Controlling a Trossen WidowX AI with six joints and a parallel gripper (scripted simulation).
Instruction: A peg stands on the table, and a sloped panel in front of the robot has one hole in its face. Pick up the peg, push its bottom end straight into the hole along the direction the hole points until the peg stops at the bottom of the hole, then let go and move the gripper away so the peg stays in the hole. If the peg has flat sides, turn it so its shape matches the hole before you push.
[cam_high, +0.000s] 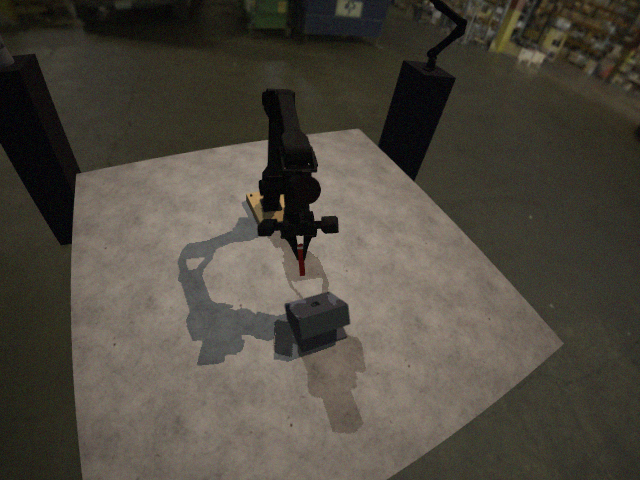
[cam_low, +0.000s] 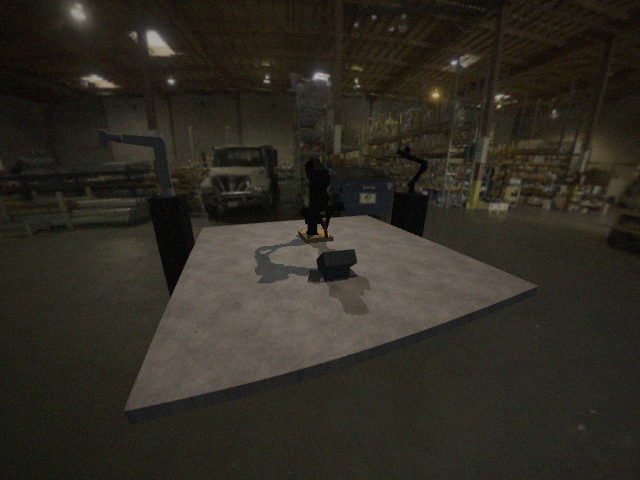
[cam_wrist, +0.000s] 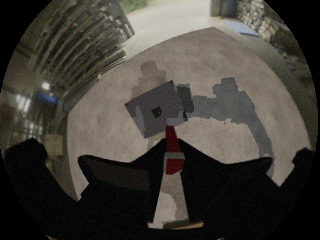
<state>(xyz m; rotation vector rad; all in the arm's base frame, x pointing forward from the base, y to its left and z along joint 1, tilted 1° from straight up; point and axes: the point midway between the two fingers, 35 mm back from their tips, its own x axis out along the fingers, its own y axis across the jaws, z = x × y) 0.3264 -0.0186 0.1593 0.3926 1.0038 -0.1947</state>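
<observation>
Right now my gripper tip is 100 mm short of the dark grey sloped panel, 20 mm to the right of it and 110 mm above it. The rest, counted from my gripper tip: red peg: 10 mm behind, 10 mm above.
</observation>
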